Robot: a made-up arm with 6 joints. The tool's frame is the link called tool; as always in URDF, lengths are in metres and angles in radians.
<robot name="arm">
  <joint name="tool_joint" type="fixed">
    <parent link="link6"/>
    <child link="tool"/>
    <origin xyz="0 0 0.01" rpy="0.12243 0.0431 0.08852"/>
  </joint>
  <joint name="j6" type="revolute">
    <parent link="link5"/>
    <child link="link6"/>
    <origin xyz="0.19 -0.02 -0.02"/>
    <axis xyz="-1 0 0"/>
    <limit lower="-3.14" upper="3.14"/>
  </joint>
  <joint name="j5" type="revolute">
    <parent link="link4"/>
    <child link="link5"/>
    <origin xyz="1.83 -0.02 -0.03"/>
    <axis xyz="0 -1 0"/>
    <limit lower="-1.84" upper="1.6"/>
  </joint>
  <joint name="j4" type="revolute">
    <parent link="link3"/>
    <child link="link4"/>
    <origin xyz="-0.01 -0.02 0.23"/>
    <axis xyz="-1 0 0"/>
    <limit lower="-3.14" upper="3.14"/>
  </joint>
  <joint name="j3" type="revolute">
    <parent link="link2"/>
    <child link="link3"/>
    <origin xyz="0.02 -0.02 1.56"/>
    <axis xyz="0 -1 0"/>
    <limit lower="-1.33" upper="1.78"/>
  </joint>
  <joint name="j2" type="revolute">
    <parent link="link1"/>
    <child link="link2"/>
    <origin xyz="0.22 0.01 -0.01"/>
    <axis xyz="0 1 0"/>
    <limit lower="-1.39" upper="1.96"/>
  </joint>
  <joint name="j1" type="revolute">
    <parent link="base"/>
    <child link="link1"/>
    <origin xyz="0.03 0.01 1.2"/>
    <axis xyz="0 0 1"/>
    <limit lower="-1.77" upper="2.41"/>
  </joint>
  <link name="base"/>
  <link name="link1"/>
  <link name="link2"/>
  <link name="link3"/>
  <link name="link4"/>
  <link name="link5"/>
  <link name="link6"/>
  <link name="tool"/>
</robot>
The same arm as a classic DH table. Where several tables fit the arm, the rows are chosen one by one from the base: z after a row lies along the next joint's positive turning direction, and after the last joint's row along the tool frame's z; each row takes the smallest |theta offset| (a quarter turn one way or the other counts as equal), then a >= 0, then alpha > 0; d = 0 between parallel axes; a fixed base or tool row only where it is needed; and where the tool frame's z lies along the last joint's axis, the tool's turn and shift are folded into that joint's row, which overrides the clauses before.
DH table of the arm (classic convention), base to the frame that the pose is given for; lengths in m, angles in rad. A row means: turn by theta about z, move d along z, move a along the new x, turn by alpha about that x. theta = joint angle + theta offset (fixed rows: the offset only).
base (fixed): theta0 0.3218, d 0.0000, a 0.0316, alpha 0.0000
j1: theta0 -0.3218, d 1.1900, a 0.2200, alpha -1.5708
j2: theta0 -1.5580, d 0.0000, a 1.5601, alpha 3.1416
j3: theta0 0.0128, d 0.0300, a 0.2300, alpha -1.5708
j4: theta0 0.0000, d -1.8200, a -0.0300, alpha 1.5708
j5: theta0 0.0000, d 0.0400, a -0.0200, alpha -1.5708
j6: theta0 1.4525, d -0.1895, a 0.0012, alpha 1.6242
tool (fixed): theta0 -1.4881, d 0.0099, a 0.0000, alpha 0.0000
Joint limits (rad, base to tool): -1.7700..2.4100 -1.3900..1.9600 -1.3300..1.7800 -3.1400..3.1400 -1.8400..1.6000 -3.1400..3.1400

